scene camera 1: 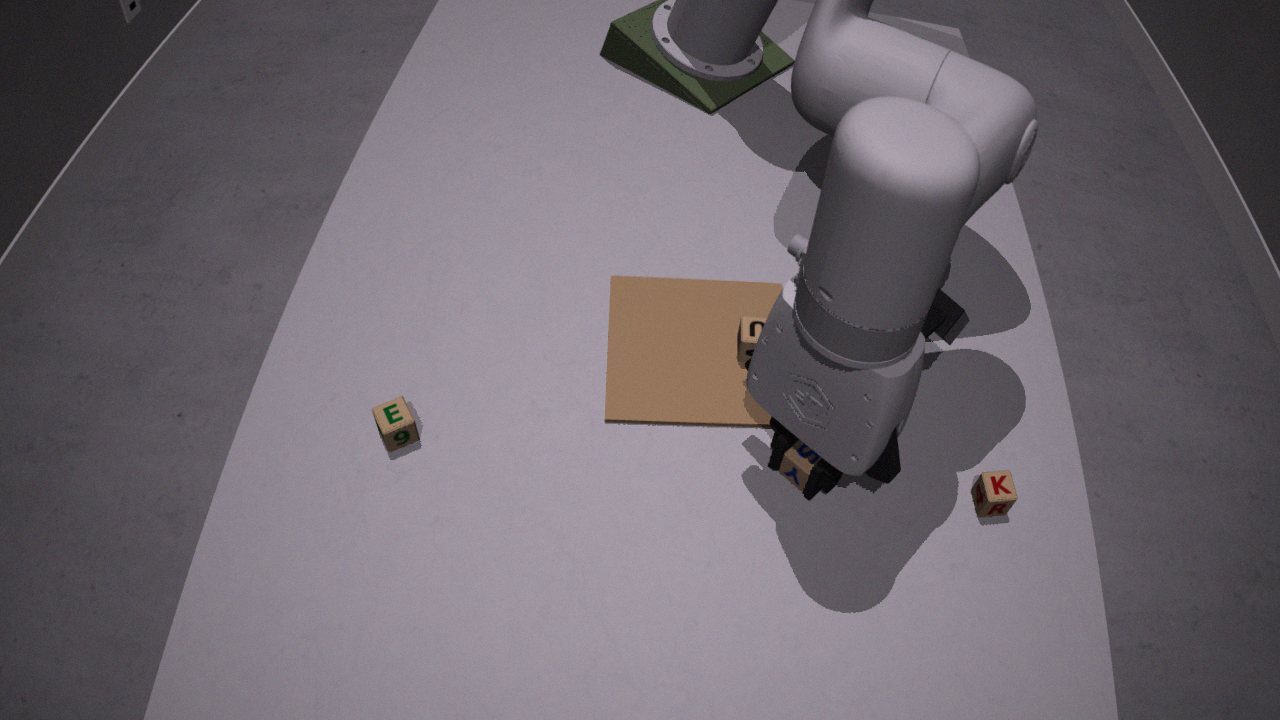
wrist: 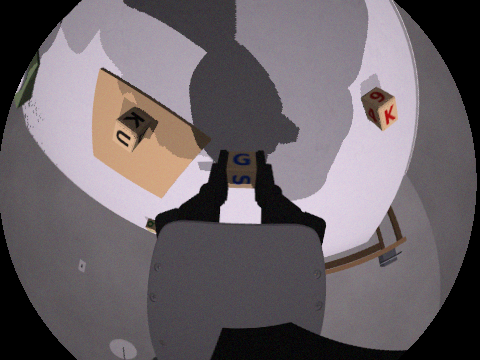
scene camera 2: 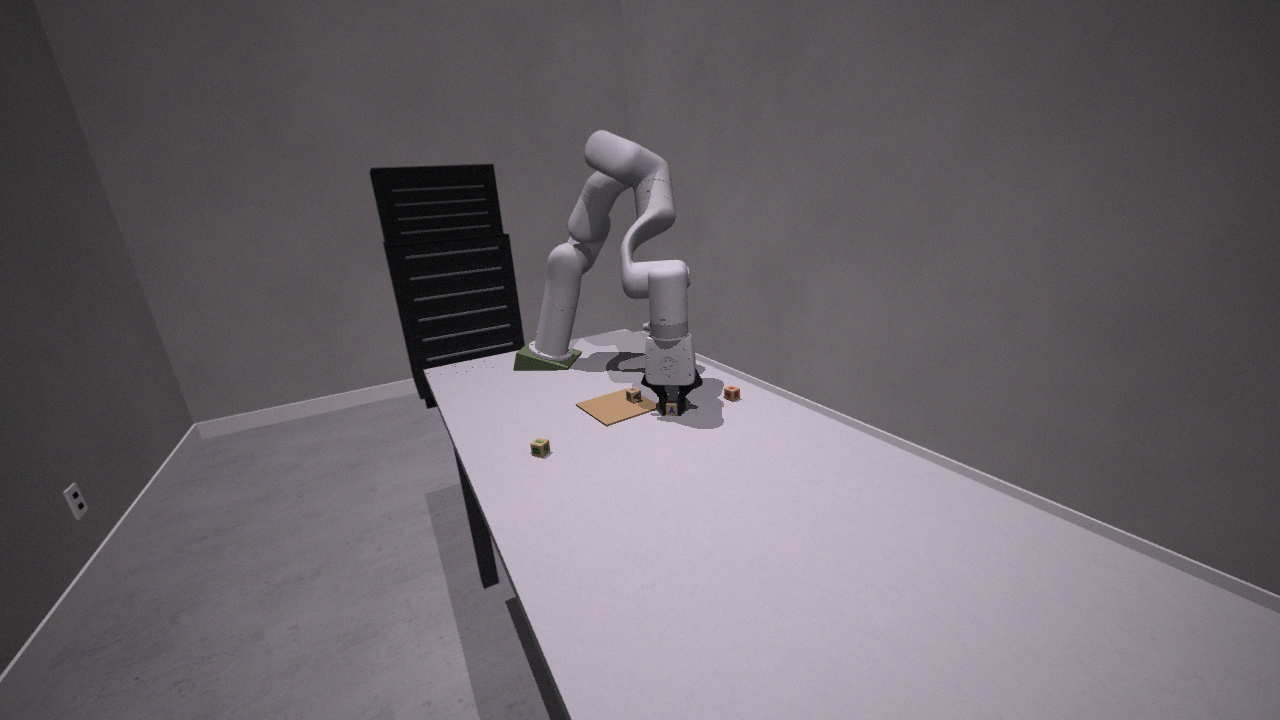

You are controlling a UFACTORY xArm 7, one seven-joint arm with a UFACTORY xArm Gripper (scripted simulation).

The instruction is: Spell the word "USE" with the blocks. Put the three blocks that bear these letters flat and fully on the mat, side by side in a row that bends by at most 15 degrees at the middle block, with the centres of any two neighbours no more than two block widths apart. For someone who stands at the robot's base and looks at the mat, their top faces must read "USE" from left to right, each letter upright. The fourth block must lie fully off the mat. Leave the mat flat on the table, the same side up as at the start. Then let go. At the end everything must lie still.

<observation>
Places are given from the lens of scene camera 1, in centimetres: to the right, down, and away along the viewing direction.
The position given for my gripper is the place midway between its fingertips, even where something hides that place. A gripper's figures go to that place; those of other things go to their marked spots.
my gripper (scene camera 1: 801,472): 12, 8, 65
tan mat (scene camera 1: 672,343): 2, -1, 71
</observation>
